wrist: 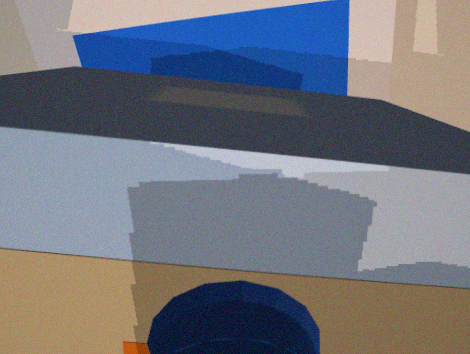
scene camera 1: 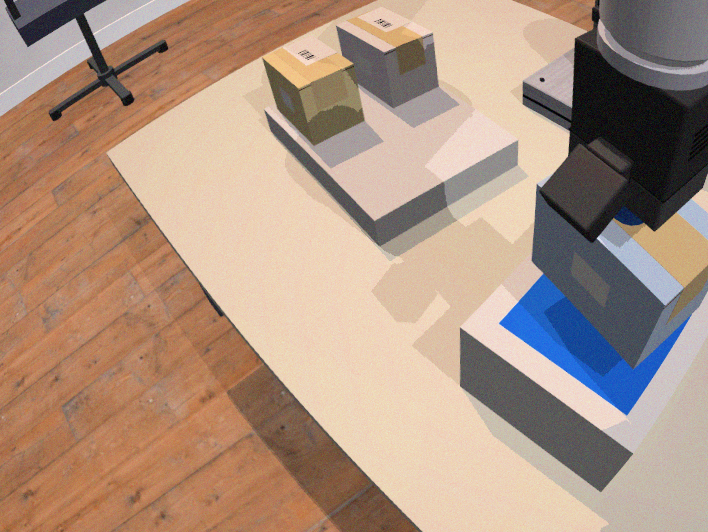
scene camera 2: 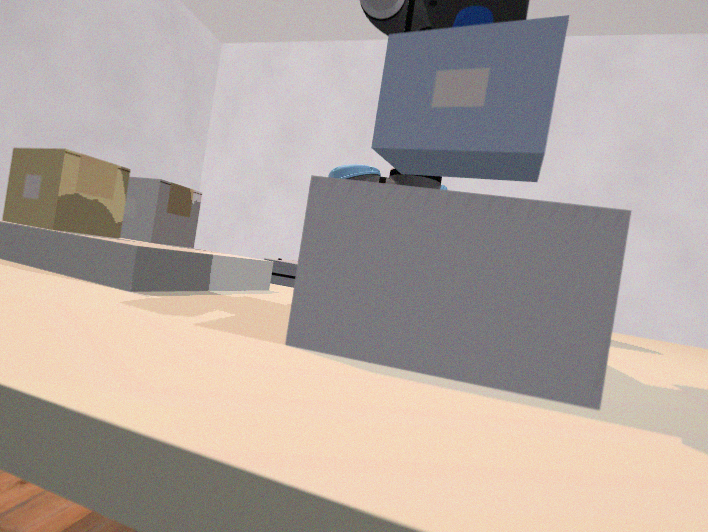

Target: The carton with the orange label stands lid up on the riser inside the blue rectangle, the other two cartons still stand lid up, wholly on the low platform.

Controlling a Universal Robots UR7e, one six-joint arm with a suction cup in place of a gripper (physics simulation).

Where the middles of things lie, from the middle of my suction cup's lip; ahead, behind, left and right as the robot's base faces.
My suction cup is now 60 mm above the carton with orange label (scene camera 2: 476, 101), 10 mm to the right of it and 10 mm past it. From my suction cup the other things lie so: low platform (scene camera 1: 402, 165) (450 mm to the right, 250 mm below, 50 mm behind); riser (scene camera 2: 514, 294) (220 mm below, 30 mm behind).
